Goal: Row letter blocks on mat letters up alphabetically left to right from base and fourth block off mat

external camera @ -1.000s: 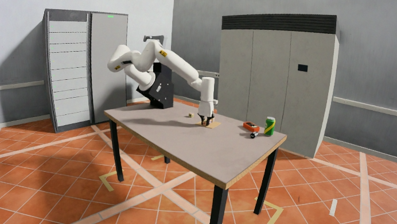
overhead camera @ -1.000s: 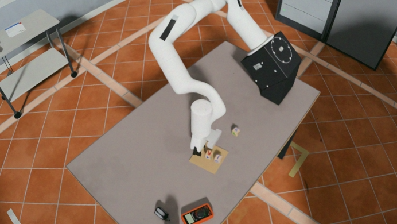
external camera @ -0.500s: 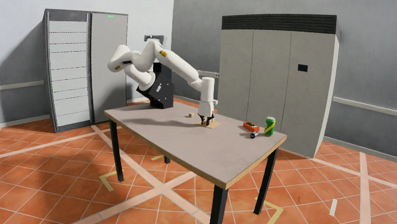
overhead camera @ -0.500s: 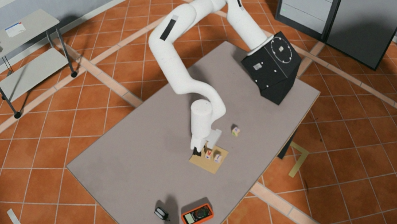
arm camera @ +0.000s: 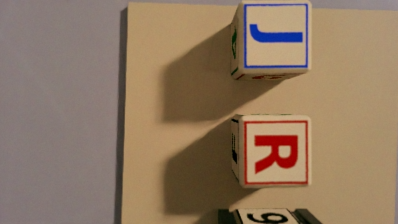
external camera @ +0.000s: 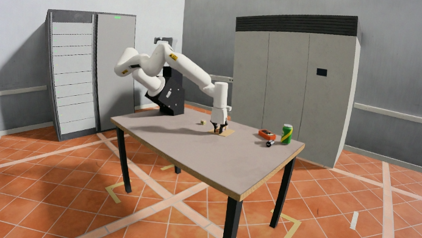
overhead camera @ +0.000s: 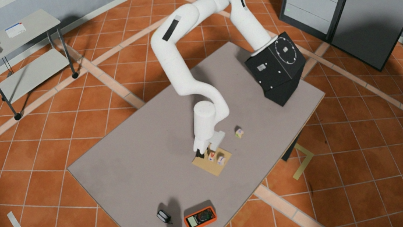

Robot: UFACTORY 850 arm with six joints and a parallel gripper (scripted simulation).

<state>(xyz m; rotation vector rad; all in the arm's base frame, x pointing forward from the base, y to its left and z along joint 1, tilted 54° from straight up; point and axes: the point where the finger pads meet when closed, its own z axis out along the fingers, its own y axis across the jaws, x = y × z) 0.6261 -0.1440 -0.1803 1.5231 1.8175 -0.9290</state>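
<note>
The tan mat lies 1 cm behind my hand, 5 cm to the left of it and 2 cm below it. The rest, counted from my hand: green can: 42 cm ahead, 18 cm to the left, 4 cm above; then orange multimeter: 27 cm ahead, 19 cm to the left, 1 cm below; then small black device: 36 cm ahead, 8 cm to the left, 1 cm below.
</note>
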